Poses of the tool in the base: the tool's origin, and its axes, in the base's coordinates. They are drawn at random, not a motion.
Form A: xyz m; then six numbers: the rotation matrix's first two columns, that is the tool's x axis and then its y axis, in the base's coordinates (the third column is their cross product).
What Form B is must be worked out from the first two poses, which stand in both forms.
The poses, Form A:
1: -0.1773 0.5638 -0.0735 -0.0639 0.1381 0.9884 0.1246 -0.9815 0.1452
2: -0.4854 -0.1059 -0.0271 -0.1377 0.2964 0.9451 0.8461 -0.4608 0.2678
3: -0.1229 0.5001 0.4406 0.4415 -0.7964 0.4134 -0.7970 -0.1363 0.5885
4: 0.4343 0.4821 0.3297 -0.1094 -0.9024 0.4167 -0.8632 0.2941 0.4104
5: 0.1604 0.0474 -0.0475 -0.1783 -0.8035 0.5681 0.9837 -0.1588 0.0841
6: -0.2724 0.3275 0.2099 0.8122 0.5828 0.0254 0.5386 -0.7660 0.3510
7: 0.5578 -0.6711 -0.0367 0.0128 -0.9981 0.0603 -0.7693 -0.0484 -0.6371
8: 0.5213 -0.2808 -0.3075 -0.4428 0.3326 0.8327 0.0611 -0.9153 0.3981
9: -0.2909 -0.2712 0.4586 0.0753 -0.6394 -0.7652 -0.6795 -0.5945 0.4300
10: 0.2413 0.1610 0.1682 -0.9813 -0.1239 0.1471 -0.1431 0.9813 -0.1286
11: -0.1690 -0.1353 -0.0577 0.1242 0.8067 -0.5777 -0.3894 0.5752 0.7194
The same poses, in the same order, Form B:
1: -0.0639 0.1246 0.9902 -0.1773; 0.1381 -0.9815 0.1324 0.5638; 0.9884 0.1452 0.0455 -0.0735; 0 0 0 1
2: -0.1377 0.8461 0.5149 -0.4854; 0.2964 -0.4608 0.8365 -0.1059; 0.9451 0.2678 -0.1873 -0.0271; 0 0 0 1
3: 0.4415 -0.7970 -0.4123 -0.1229; -0.7964 -0.1363 -0.5893 0.5001; 0.4134 0.5885 -0.6949 0.4406; 0 0 0 1
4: -0.1094 -0.8632 -0.4929 0.4343; -0.9024 0.2941 -0.3148 0.4821; 0.4167 0.4104 -0.8111 0.3297; 0 0 0 1
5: -0.1783 0.9837 0.0226 0.1604; -0.8035 -0.1588 0.5738 0.0474; 0.5681 0.0841 0.8187 -0.0475; 0 0 0 1
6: 0.8122 0.5386 0.2240 -0.2724; 0.5828 -0.7660 -0.2714 0.3275; 0.0254 0.3510 -0.9360 0.2099; 0 0 0 1
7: 0.0128 -0.7693 0.6388 0.5578; -0.9981 -0.0484 -0.0382 -0.6711; 0.0603 -0.6371 -0.7685 -0.0367; 0 0 0 1
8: -0.4428 0.0611 0.8946 0.5213; 0.3326 -0.9153 0.2272 -0.2808; 0.8327 0.3981 0.3850 -0.3075; 0 0 0 1
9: 0.0753 -0.6795 -0.7299 -0.2909; -0.6394 -0.5945 0.4876 -0.2712; -0.7652 0.4300 -0.4792 0.4586; 0 0 0 1
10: -0.9813 -0.1431 -0.1284 0.2413; -0.1239 0.9813 -0.1472 0.1610; 0.1471 -0.1286 -0.9807 0.1682; 0 0 0 1
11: 0.1242 -0.3894 0.9126 -0.1690; 0.8067 0.5752 0.1356 -0.1353; -0.5777 0.7194 0.3856 -0.0577; 0 0 0 1
